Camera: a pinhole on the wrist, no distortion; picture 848 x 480 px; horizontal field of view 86.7 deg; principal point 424.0 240.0 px. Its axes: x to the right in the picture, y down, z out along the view. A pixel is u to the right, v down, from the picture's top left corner.
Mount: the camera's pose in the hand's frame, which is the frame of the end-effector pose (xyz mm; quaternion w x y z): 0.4 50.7 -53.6 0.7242 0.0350 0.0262 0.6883
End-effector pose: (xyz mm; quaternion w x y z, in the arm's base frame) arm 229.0 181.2 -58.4 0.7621 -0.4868 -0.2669 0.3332
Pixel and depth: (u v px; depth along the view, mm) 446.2 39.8 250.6
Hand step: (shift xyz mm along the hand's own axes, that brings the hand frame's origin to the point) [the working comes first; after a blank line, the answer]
In the camera's frame: 12.4 -111.7 250.6

133.8 53.8 186.5
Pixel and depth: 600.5 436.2 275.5
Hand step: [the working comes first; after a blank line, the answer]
In the camera's frame: 108.3 120.3 275.5

-90.1 160.8 232.4
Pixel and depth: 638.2 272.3 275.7
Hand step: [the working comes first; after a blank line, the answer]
In the camera's frame: 131.5 19.8 275.7

11.2 179.0 224.1
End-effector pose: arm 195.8 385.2 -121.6 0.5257 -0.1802 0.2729 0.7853
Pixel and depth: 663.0 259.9 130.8
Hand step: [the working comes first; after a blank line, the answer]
In the camera's frame: 69.6 5.8 130.8

9.5 118.6 77.9
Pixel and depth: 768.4 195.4 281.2
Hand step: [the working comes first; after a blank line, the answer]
In the camera's frame: 215.6 -27.9 281.2

63.4 260.5 226.3
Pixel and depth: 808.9 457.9 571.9
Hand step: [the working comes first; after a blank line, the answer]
In the camera's frame: 490.1 277.4 571.9

-201.3 545.7 545.2
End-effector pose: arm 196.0 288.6 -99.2 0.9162 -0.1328 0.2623 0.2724
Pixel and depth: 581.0 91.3 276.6
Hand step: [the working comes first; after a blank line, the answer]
In the camera's frame: 96.7 -91.6 276.6

120.3 138.6 215.0
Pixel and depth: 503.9 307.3 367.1
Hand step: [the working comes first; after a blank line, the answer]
In the camera's frame: 65.3 55.0 367.1

-19.4 113.3 317.5
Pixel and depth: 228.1 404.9 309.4
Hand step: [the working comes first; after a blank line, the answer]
In the camera's frame: -134.9 113.6 309.4

-92.9 -82.9 263.1
